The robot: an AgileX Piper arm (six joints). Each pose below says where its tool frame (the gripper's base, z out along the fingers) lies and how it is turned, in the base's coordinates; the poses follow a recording.
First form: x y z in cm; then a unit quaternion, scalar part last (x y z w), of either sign.
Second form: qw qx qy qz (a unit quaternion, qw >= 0); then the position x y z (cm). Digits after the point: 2 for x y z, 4 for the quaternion.
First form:
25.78 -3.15 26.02 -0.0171 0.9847 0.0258 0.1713
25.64 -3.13 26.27 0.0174 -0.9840 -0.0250 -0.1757
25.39 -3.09 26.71 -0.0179 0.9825 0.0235 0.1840
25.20 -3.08 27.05 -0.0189 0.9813 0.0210 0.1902
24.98 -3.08 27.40 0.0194 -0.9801 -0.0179 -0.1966
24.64 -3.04 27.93 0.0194 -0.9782 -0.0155 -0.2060
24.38 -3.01 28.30 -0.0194 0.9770 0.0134 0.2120
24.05 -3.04 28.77 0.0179 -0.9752 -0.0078 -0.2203
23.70 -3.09 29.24 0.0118 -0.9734 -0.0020 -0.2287
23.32 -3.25 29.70 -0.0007 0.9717 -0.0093 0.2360
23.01 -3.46 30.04 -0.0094 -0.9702 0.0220 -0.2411
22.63 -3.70 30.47 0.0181 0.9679 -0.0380 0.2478
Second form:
0.1713 -0.0171 0.9847 0.0258 25.78 -3.15 26.02
0.1757 -0.0174 0.9840 0.0250 25.64 -3.13 26.27
0.1840 -0.0179 0.9825 0.0235 25.39 -3.09 26.71
0.1902 -0.0189 0.9813 0.0210 25.20 -3.08 27.05
0.1966 -0.0194 0.9801 0.0179 24.98 -3.08 27.40
0.2060 -0.0194 0.9782 0.0155 24.64 -3.04 27.93
0.2120 -0.0194 0.9770 0.0134 24.38 -3.01 28.30
0.2203 -0.0179 0.9752 0.0078 24.05 -3.04 28.77
0.2287 -0.0118 0.9734 0.0020 23.70 -3.09 29.24
0.2360 -0.0007 0.9717 -0.0093 23.32 -3.25 29.70
0.2411 0.0094 0.9702 -0.0220 23.01 -3.46 30.04
0.2478 0.0181 0.9679 -0.0380 22.63 -3.70 30.47

